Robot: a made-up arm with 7 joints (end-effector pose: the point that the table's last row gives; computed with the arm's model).
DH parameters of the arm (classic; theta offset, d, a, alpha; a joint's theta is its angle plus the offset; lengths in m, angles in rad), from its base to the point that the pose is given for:
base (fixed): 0 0 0 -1.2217
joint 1: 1.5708 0 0 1.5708
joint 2: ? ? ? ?
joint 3: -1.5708 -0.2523 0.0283 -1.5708
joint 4: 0 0 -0.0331 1.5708
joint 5: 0 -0.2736 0 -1.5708
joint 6: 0 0 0 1.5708
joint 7: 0 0 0 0
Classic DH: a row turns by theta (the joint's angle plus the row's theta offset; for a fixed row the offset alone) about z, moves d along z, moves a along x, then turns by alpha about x.
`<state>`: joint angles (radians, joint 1 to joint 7).
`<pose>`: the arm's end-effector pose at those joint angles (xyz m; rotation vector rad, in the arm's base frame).
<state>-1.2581 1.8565 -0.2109 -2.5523 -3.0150 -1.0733 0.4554</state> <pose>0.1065 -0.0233 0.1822 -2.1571 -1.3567 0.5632</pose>
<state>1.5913 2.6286 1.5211 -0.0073 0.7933 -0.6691 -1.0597</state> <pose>0.3402 0.3794 0.1308 2.2681 -0.6947 -1.2676</pose>
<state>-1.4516 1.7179 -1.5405 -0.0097 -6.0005 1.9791 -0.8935</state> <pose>0.1027 0.4890 0.1649 0.5360 1.2894 0.8950</pose>
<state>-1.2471 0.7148 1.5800 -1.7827 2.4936 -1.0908 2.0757</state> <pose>0.0976 0.3542 0.0910 0.9733 -0.8695 0.9790</pose>
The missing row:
joint 2: 1.2217 0 0 -1.5708
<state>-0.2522 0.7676 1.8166 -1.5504 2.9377 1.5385 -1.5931</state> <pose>-0.0342 0.4169 -0.0193 -0.4743 2.7827 0.9387</pose>
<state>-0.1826 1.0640 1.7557 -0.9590 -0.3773 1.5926 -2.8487</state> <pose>-0.0096 0.4946 -0.0159 0.2941 0.2815 -1.0799</pose>
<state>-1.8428 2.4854 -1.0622 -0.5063 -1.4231 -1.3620 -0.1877</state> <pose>-0.1855 0.4557 0.1818 1.3218 0.0484 -1.5136</pose>
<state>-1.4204 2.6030 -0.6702 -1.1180 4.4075 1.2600 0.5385</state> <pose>-0.0964 0.3131 0.3487 -2.3135 -0.7709 -0.4998</pose>
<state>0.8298 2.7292 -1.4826 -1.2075 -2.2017 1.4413 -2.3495</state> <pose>0.0813 0.4168 0.1963 0.2237 -0.1079 -0.5335</pose>
